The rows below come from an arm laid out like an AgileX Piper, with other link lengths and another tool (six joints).
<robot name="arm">
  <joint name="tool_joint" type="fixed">
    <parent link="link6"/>
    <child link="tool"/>
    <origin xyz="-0.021 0.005 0.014" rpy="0 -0.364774 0.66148"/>
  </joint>
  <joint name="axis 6" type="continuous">
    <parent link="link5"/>
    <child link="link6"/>
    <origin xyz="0 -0.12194 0" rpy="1.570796 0 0"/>
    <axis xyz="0 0 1"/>
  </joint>
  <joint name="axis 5" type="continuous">
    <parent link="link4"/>
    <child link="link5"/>
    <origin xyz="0 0 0" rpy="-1.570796 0 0"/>
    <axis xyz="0 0 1"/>
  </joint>
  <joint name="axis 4" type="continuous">
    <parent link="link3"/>
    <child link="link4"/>
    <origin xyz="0.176 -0.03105 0" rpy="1.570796 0 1.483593"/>
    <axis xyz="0 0 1"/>
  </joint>
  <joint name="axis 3" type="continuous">
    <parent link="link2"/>
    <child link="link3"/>
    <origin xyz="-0.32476 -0.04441 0" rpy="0 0 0"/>
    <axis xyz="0 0 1"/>
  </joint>
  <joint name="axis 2" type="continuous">
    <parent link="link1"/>
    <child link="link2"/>
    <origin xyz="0 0 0" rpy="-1.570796 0 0"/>
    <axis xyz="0 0 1"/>
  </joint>
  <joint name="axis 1" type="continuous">
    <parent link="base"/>
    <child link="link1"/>
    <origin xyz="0 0 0.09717" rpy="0 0 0"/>
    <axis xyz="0 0 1"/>
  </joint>
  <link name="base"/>
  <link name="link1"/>
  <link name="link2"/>
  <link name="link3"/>
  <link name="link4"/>
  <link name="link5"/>
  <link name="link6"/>
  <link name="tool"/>
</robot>
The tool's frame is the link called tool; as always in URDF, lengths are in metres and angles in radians. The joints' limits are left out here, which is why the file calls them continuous.
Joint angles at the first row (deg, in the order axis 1, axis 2, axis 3, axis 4, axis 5, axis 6):
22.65, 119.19, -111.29, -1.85, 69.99, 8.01
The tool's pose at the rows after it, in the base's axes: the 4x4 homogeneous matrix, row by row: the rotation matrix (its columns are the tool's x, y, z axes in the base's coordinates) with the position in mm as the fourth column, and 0 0 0 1 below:
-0.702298 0.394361 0.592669 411.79; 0.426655 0.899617 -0.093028 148.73; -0.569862 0.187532 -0.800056 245.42; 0 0 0 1
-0.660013 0.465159 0.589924 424.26; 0.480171 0.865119 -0.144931 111.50; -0.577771 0.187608 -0.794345 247.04; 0 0 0 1
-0.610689 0.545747 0.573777 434.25; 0.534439 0.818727 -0.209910 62.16; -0.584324 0.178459 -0.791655 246.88; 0 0 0 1
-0.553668 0.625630 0.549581 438.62; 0.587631 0.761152 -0.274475 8.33; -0.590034 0.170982 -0.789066 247.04; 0 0 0 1
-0.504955 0.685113 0.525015 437.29; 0.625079 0.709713 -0.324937 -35.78; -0.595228 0.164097 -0.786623 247.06; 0 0 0 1
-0.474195 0.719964 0.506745 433.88; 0.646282 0.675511 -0.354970 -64.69; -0.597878 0.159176 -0.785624 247.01; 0 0 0 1
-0.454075 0.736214 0.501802 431.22; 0.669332 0.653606 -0.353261 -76.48; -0.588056 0.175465 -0.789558 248.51; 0 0 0 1
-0.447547 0.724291 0.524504 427.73; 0.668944 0.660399 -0.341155 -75.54; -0.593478 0.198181 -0.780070 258.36; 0 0 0 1
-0.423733 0.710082 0.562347 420.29; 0.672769 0.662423 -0.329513 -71.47; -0.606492 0.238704 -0.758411 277.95; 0 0 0 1
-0.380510 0.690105 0.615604 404.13; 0.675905 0.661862 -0.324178 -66.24; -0.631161 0.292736 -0.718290 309.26; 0 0 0 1
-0.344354 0.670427 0.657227 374.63; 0.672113 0.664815 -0.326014 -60.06; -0.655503 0.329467 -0.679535 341.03; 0 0 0 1
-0.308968 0.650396 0.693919 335.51; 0.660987 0.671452 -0.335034 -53.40; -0.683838 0.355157 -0.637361 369.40; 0 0 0 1
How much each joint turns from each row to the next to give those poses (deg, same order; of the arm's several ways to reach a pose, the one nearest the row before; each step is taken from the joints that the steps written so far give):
-2.32, 0.00, -0.82, -0.84, 0.06, 0.00
-5.08, 0.00, -0.37, -0.26, -0.06, -0.39
-6.54, 0.02, 0.00, -0.32, 0.00, -1.10
-7.09, 0.00, -0.05, -0.13, 0.00, -1.36
-5.79, 0.00, 0.00, -0.13, -0.05, -1.22
-3.86, 0.00, 0.00, 0.02, 0.00, -1.05
-1.95, -0.22, 0.00, 1.27, 0.05, -0.54
-0.29, -1.29, 0.00, 1.03, 0.00, -1.02
0.00, -2.62, 0.00, 1.21, 0.10, -0.35
0.00, -4.60, 0.51, 1.07, 0.13, 0.00
-0.01, -6.54, 2.88, 0.38, 0.32, -0.07
0.00, -7.85, 4.59, -0.23, 0.01, -0.19

